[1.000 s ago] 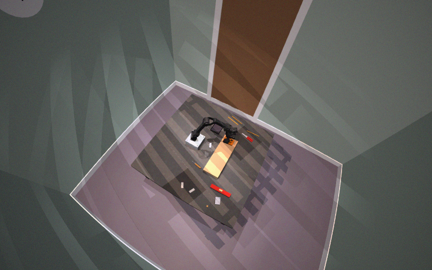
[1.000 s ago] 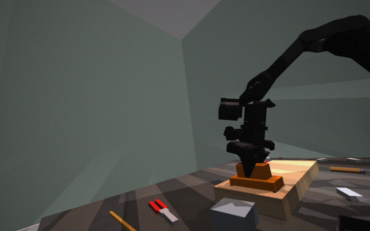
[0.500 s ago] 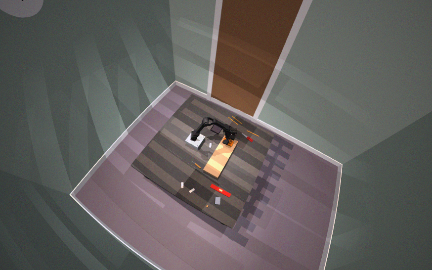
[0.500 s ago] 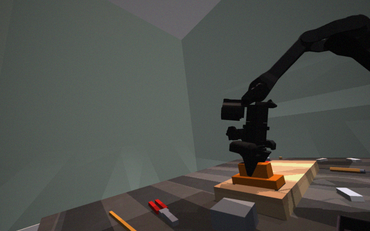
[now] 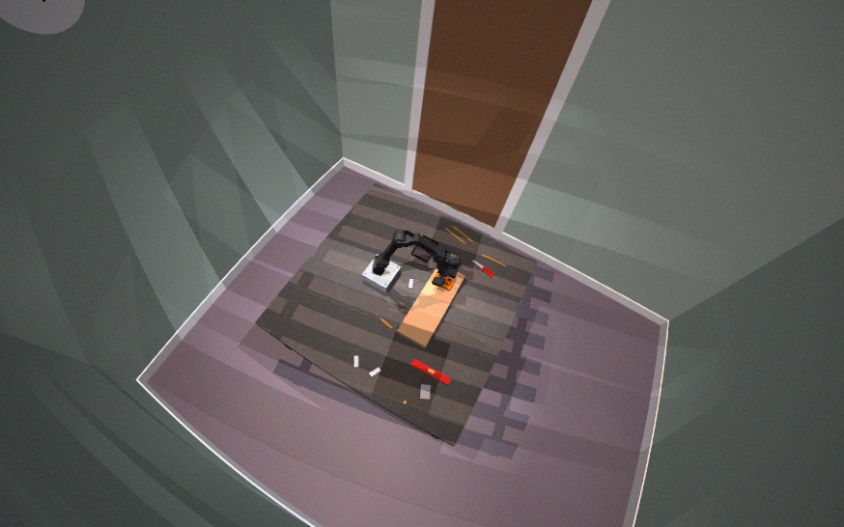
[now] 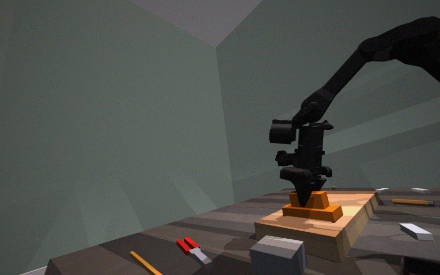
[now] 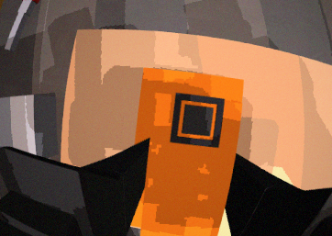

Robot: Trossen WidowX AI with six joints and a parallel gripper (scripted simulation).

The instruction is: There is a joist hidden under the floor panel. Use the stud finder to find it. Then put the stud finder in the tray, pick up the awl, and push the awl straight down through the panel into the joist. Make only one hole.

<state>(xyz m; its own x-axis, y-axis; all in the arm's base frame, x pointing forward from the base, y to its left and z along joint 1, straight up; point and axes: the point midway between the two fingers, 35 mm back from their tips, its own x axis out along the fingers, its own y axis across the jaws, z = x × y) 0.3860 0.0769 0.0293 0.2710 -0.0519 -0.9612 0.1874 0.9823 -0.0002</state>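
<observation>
Now: gripper tip 21 cm to the right of the dark tray, 19 cm past it and 5 cm above it. Round my gripper tip: grey block 19 cm to the left, 5 cm below, 2 cm ahead; then orange stud finder 2 cm above, 1 cm ahead; then square indicator 3 cm above, 2 cm ahead.
</observation>
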